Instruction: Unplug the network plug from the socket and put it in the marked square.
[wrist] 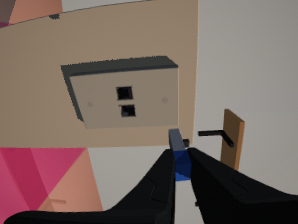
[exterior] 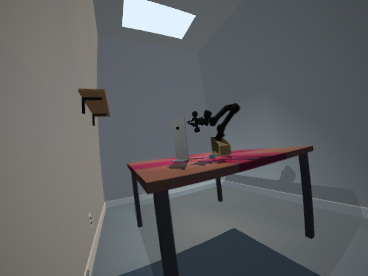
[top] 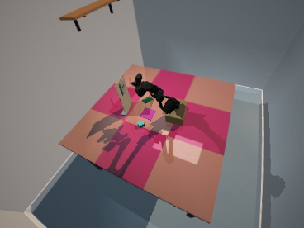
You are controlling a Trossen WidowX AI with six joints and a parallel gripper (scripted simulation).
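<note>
Right now my gripper tip is 110 mm short of the pale panel, 10 mm to the right of it and 160 mm above it. The rest, counted from my gripper tip: grey network plug (right at my gripper tip).
</note>
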